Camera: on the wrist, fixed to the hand. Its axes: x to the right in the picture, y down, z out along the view.
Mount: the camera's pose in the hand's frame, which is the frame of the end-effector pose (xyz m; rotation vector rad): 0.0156 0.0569 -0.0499 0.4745 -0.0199 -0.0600
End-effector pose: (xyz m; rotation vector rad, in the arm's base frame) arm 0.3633 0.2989 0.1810 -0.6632 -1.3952 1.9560
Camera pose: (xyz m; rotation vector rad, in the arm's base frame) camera 0.3767 0.3285 0.1109 -0.3742 -0.8945 2.1397
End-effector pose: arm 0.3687 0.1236 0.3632 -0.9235 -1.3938 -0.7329
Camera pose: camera 0.4436 0.1087 0.3752 -0.5185 -1.5296 -0.4072
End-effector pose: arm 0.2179 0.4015 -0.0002 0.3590 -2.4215 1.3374
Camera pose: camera 0.1910 0.4729 -0.0124 0.5595 -2.0655 1.8802
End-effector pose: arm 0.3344 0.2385 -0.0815 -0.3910 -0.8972 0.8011
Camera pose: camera 0.3551 0.2884 -0.1367 0.0597 -0.7051 0.9325
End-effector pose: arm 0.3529 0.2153 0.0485 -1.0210 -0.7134 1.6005
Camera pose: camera 0.3703 0.2128 -0.0268 -0.6309 -0.3448 1.6245
